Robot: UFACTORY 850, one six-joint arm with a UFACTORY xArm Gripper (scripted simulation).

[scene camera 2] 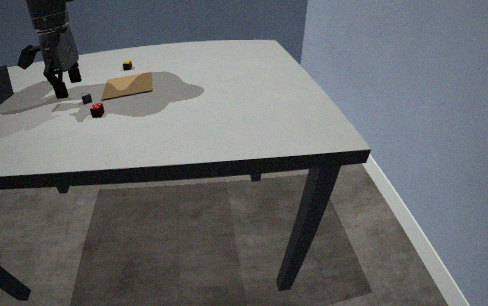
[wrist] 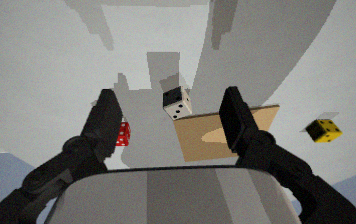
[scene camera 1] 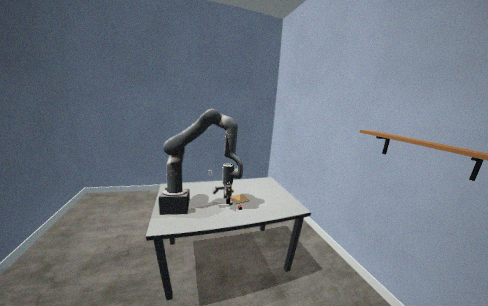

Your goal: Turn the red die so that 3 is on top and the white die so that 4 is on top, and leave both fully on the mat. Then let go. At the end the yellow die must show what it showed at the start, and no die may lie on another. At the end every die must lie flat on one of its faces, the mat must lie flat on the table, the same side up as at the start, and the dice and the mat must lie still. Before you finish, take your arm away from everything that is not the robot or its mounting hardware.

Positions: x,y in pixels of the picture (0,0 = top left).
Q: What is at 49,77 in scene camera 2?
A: The gripper.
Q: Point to a tan mat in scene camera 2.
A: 141,83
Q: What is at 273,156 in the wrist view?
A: The gripper.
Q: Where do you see a tan mat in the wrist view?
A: At 201,137
